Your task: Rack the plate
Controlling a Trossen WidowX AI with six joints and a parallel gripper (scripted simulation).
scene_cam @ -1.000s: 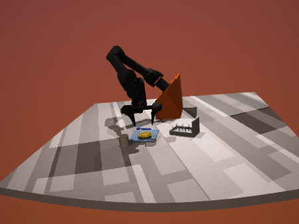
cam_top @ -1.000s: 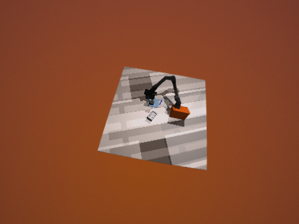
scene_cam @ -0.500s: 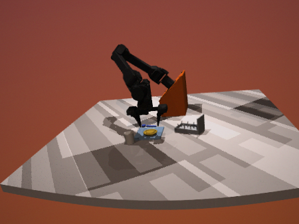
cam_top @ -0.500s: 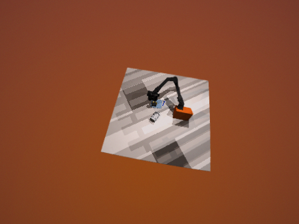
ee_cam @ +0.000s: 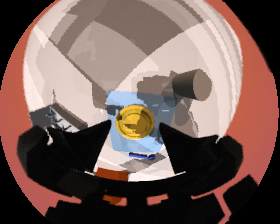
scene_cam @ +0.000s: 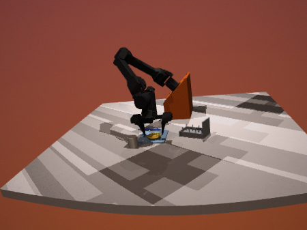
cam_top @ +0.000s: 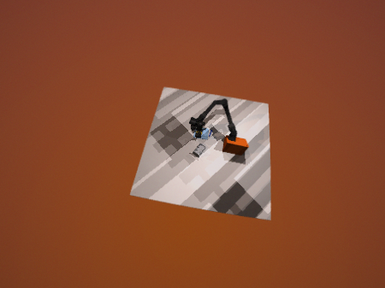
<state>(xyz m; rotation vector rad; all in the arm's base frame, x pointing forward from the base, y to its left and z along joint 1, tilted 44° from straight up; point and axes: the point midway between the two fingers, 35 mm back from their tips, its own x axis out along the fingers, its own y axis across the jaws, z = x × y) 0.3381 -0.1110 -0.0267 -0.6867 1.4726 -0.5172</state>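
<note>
My gripper tip is now 1 cm above the yellow plate. The rest, counted from my gripper tip: light blue mat (3 cm behind, 2 cm below, 1 cm to the right); blue utensil (13 cm behind, 5 cm to the right, 2 cm below); beige cup (8 cm to the right, 8 cm ahead).
</note>
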